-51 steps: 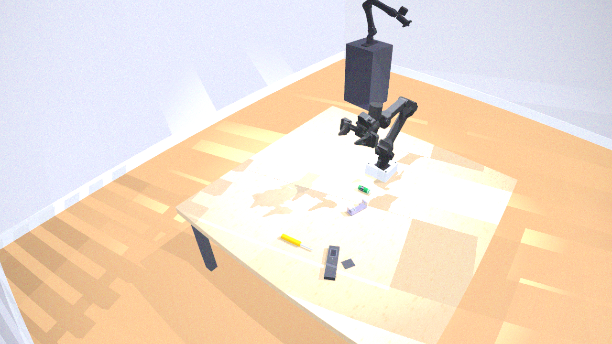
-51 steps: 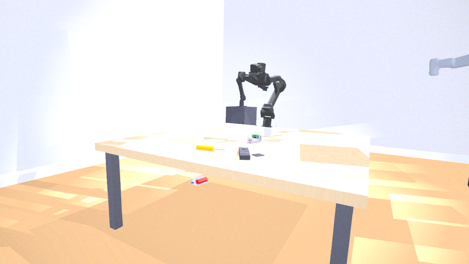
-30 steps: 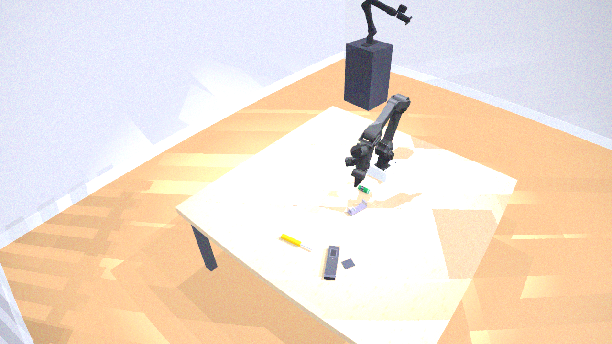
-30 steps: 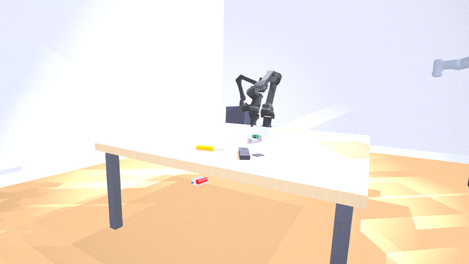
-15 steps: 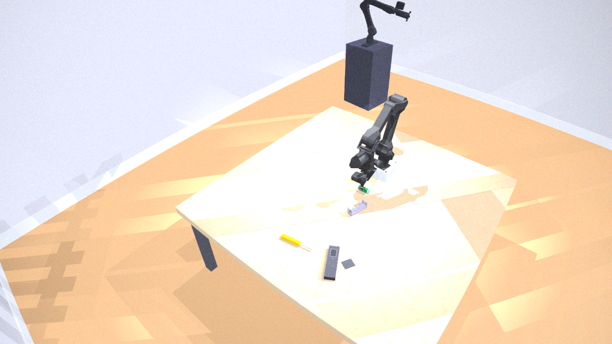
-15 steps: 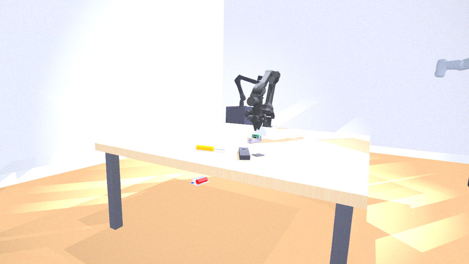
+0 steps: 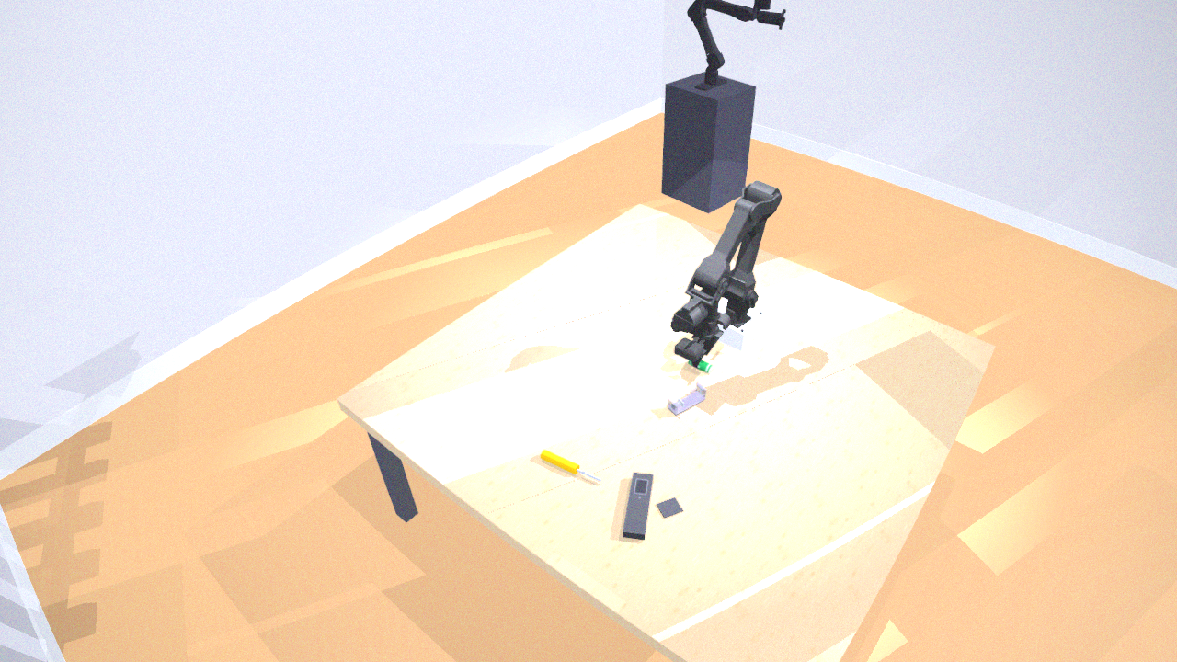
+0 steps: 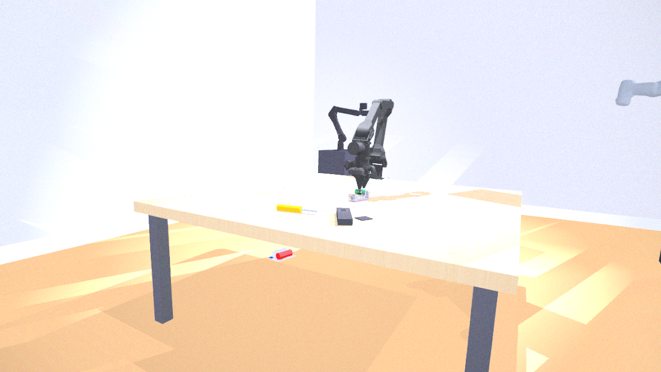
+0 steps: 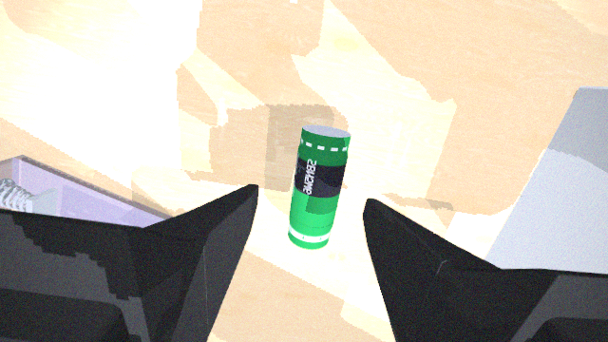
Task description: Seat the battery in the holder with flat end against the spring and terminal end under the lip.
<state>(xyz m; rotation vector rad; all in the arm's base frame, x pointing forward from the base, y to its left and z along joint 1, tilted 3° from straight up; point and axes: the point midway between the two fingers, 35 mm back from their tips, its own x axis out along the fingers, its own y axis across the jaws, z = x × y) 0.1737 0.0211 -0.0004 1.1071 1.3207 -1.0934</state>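
My gripper tip is 20 mm above the battery. The rest, counted from my gripper tip: yellow-handled screwdriver 460 mm ahead, 20 mm to the left, 20 mm below; dark square 390 mm ahead, 240 mm to the left, 30 mm below; dark remote-like block 430 mm ahead, 190 mm to the left, 10 mm below.
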